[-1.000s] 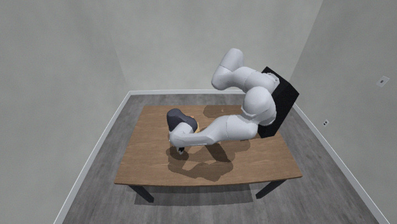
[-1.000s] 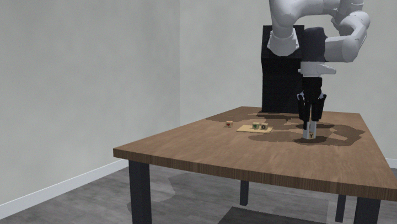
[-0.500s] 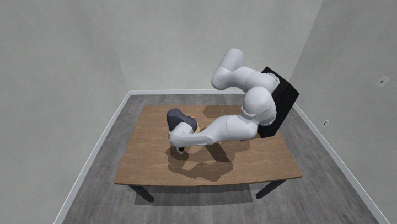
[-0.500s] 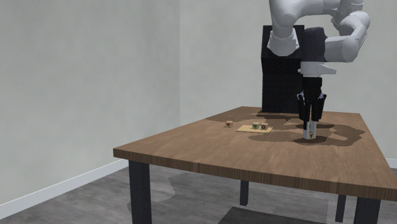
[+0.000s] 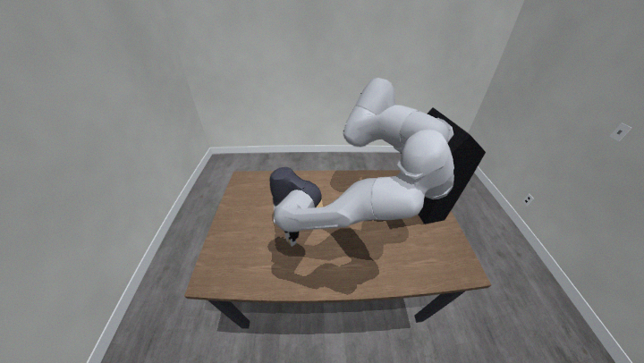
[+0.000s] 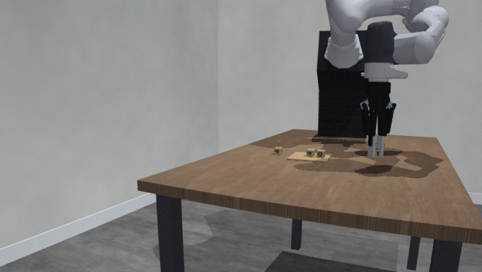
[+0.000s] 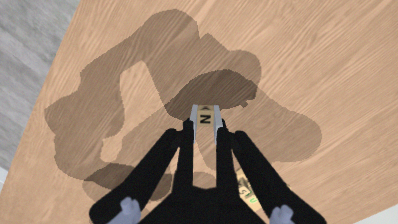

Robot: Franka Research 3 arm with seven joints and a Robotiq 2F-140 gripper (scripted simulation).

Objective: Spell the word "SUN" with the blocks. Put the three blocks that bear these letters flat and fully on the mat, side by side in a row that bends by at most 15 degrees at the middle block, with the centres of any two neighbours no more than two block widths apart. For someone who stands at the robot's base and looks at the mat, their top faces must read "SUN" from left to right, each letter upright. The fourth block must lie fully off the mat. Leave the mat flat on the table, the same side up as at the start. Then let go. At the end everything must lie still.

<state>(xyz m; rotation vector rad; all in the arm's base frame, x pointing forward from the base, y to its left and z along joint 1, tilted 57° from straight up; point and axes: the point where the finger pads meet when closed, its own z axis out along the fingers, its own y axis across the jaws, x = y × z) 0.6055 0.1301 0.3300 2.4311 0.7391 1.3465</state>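
The U block lies 12 cm behind my hand, 22 cm to the right of it and 5 cm below it. Also, from my hand: S block (11 cm behind, 18 cm to the right, 5 cm below); then tan mat (11 cm behind, 22 cm to the right, 7 cm below).
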